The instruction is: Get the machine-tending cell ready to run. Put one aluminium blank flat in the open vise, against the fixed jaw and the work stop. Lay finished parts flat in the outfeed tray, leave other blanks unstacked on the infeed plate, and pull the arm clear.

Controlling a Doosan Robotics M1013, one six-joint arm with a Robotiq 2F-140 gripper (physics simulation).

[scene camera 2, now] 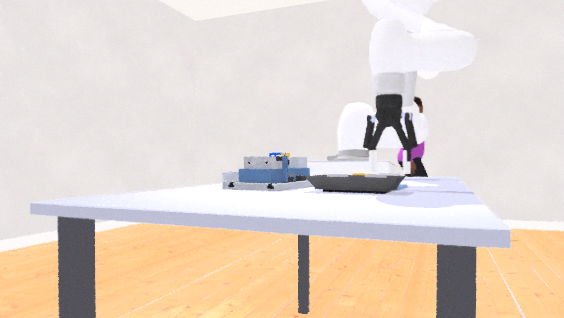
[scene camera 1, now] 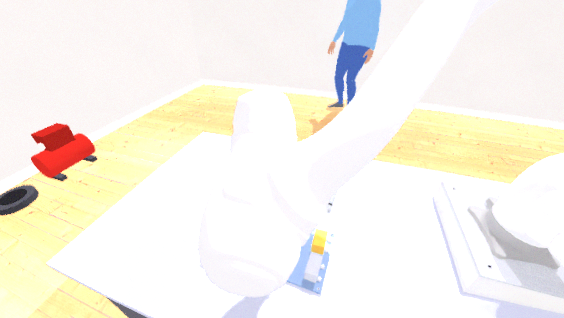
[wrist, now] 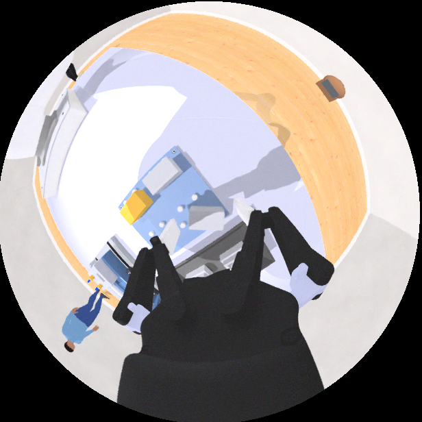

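Seen in the pictures: gripper, fingertip midpoint: (scene camera 2: 389, 172); arm's base, origin of the base link: (scene camera 2: 355, 163) (scene camera 1: 508, 235).
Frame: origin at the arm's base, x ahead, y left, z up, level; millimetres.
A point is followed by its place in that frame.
My gripper (scene camera 2: 390, 161) (wrist: 205, 215) is open and empty, pointing down over the blue infeed plate (scene camera 1: 296, 280) {z -64, x 595, y 204 mm} (wrist: 220, 200). Its pale fingertips stand on either side of a grey blank (wrist: 206, 212) near the plate's edge; the remaining height is hard to judge. Another grey blank (scene camera 1: 313, 267) {z -28, x 557, y 179 mm} (wrist: 162, 175) lies apart, next to a yellow block (scene camera 1: 319, 242) {z -31, x 547, y 99 mm} (wrist: 136, 206). The dark outfeed tray (scene camera 2: 355, 184) {z -49, x 823, y 92 mm} (wrist: 210, 257) holds light grey stepped parts, partly hidden by the gripper in the wrist view. The blue vise (scene camera 2: 257, 175) {z -31, x 774, y -191 mm} with grey jaws stands beyond the tray; its inside is hidden.
White pins stand on the plate. The arm hides much of the table (scene camera 1: 150, 235) {z -72, x 1070, y 165 mm} (scene camera 2: 200, 205) {z -72, x 1176, y -157 mm} in the first scene view. The white base platform (scene camera 1: 467, 280) {z -41, x 155, y 136 mm} (wrist: 67, 140) stands on the table. A person in blue (scene camera 1: 361, 30) (wrist: 77, 322) and one in magenta (scene camera 2: 419, 151) are in the room.
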